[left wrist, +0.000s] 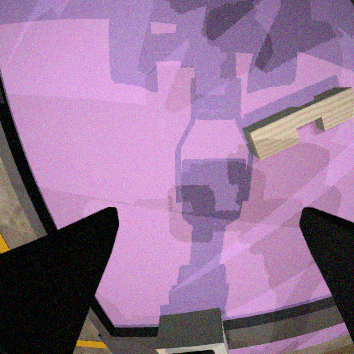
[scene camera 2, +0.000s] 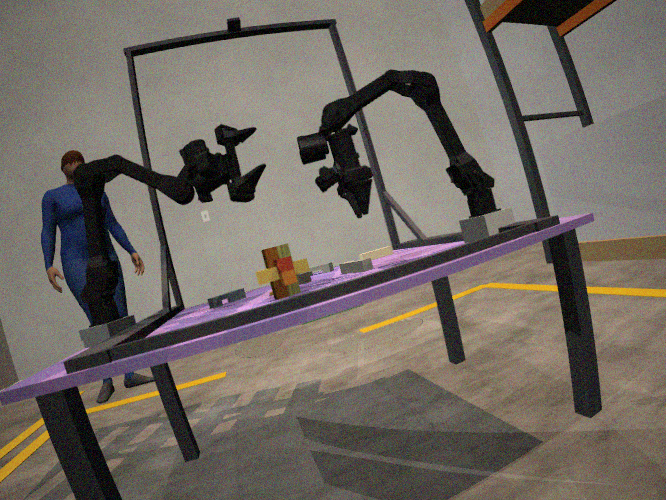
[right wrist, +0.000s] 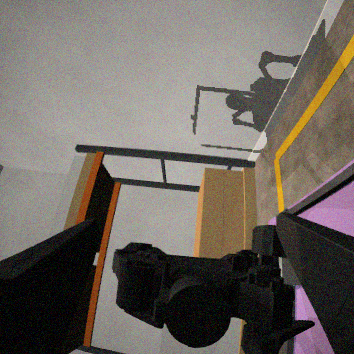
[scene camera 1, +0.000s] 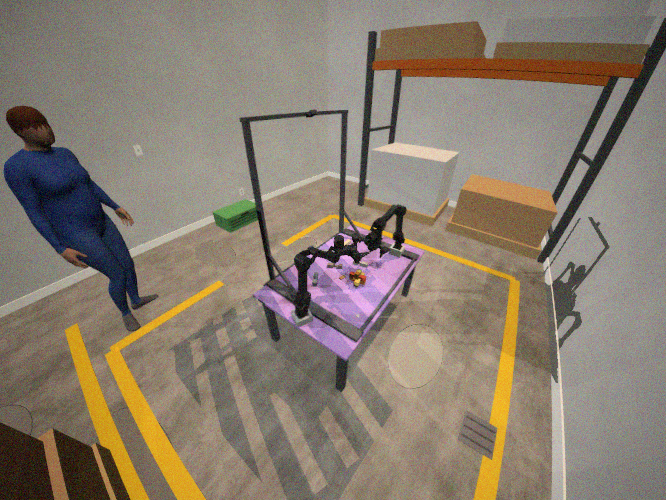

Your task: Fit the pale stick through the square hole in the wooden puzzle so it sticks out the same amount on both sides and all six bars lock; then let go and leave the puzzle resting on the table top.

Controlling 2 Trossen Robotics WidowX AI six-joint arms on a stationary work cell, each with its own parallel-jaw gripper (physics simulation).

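Where they show: left gripper, between the fingertips: (left wrist: 211, 217) (scene camera 2: 362, 216) (scene camera 1: 375, 255); right gripper, between the fingertips: (scene camera 2: 259, 145) (right wrist: 189, 225) (scene camera 1: 369, 246); left arm's base, origin of its link: (scene camera 2: 484, 214) (scene camera 1: 397, 246); right arm's base, origin of its link: (scene camera 2: 106, 322) (scene camera 1: 301, 313).
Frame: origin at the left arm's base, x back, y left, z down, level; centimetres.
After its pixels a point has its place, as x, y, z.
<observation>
The wooden puzzle (scene camera 1: 356, 277) (scene camera 2: 280, 271), a cross of brown, red, orange and yellow bars, stands on the purple table top (scene camera 1: 344, 307) @[-75.5, -5.7, 6.1] (scene camera 2: 430, 251) @[-12.2, -11.0, 6.1]. Its square hole cannot be made out. The pale stick (scene camera 2: 375, 252) (left wrist: 285, 131), with a notch in its side, lies on the table apart from the puzzle, at upper right in the left wrist view. My left gripper (scene camera 2: 362, 212) @[-30.6, -7.1, -7.1] (left wrist: 211, 217) @[-30.6, -7.1, -7.1] is open and empty, pointing down above the table, right of the puzzle in scene camera 2. My right gripper (scene camera 2: 259, 147) @[-50.9, -4.2, -27.2] (right wrist: 189, 225) @[-50.9, -4.2, -27.2] is open and empty, sideways, high above the puzzle.
Grey blocks (scene camera 2: 227, 297) @[-65.4, -34.4, 4.4] (scene camera 2: 356, 265) @[-32.3, -14.9, 4.3] (scene camera 2: 321, 267) @[-32.8, -45.6, 4.0] lie on the table around the puzzle. A dark gantry frame (scene camera 1: 253, 182) @[-83.7, -61.7, -65.7] (scene camera 2: 140, 123) @[-82.2, -59.5, -64.1] rises at the table's far side. The left arm (right wrist: 200, 310) @[-40.9, -8.9, -25.2] shows in front of the right gripper. A person (scene camera 1: 59, 188) stands beyond the table.
</observation>
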